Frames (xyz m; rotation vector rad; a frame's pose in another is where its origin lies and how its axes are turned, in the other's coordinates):
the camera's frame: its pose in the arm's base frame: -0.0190 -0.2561 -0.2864 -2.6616 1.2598 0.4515
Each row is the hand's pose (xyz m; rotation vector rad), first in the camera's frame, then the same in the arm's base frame.
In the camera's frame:
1: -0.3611 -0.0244 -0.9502 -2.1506 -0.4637 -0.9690
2: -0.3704 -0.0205 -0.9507 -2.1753 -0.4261 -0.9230
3: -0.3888 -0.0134 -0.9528 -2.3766 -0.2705 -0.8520
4: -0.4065 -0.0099 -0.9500 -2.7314 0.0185 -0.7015
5: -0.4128 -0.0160 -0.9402 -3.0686 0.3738 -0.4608
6: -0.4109 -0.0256 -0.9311 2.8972 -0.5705 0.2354
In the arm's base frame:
1: -0.0258 -0.2368 0.7302 1.2150 0.7558 -1.2520
2: -0.0343 -0.2327 0.7337 1.1986 0.7134 -1.2266
3: -0.0504 -0.2244 0.7418 1.0244 0.6814 -1.0911
4: -0.0643 -0.2130 0.7451 0.6952 0.6320 -0.8598
5: -0.0653 -0.2019 0.7381 0.3455 0.5511 -0.6134
6: -0.0585 -0.1947 0.7290 0.1256 0.4889 -0.4481

